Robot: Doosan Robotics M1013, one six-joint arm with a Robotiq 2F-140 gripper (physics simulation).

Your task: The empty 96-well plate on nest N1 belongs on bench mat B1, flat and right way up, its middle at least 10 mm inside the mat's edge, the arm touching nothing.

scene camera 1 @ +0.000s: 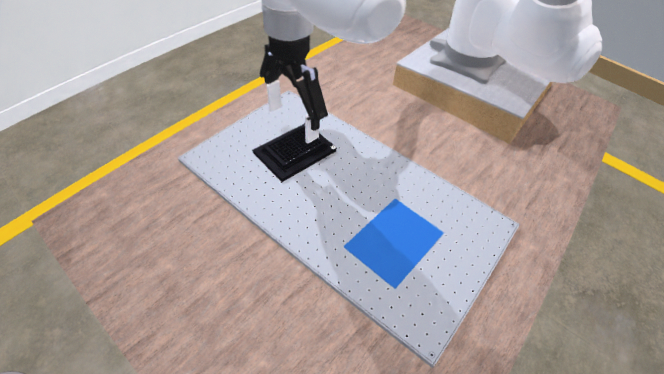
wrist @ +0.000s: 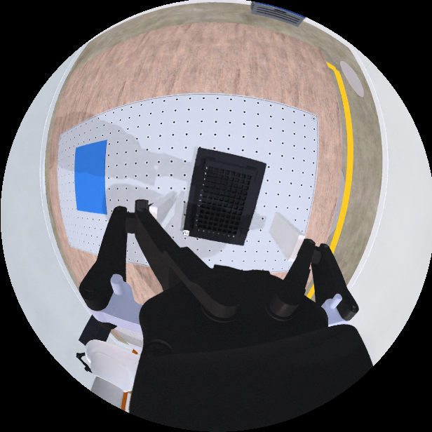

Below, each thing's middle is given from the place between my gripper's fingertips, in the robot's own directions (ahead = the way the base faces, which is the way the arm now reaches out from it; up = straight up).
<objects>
The black 96-well plate (scene camera 1: 291,148) is 70 mm below my hand. Round my hand: black nest N1 (scene camera 1: 264,158): 80 mm below; then blue bench mat B1 (scene camera 1: 391,244): 50 mm ahead, 320 mm to the left, 90 mm below.
</objects>
